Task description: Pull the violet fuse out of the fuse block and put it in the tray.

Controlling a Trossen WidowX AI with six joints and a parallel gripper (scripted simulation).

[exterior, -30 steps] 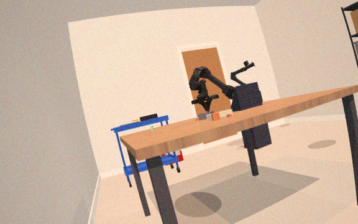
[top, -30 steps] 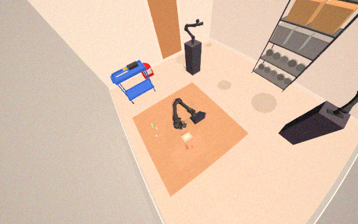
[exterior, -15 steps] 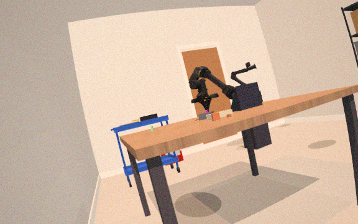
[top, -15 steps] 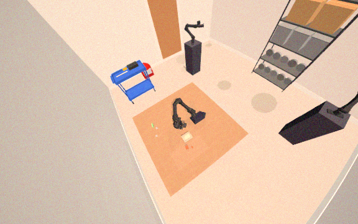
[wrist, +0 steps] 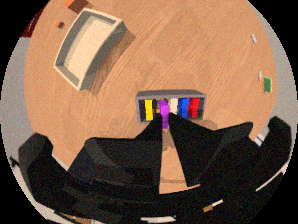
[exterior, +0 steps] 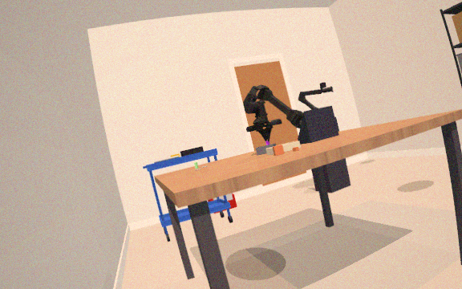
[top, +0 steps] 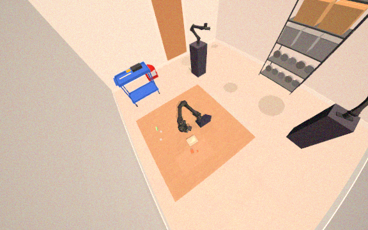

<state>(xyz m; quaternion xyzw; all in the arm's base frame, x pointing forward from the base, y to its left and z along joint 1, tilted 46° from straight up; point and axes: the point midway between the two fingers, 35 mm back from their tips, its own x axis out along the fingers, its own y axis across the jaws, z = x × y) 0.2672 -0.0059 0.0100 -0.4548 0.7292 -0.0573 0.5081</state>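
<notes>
Now: gripper tip 17 cm to the right of the pale tray, 6 cm above it and 2 cm short of it. Round my gripper tip: green piece 33 cm ahead, 31 cm to the right, 4 cm below; orange block 29 cm to the left, 11 cm ahead, 4 cm below; violet fuse 1 cm below.
</notes>
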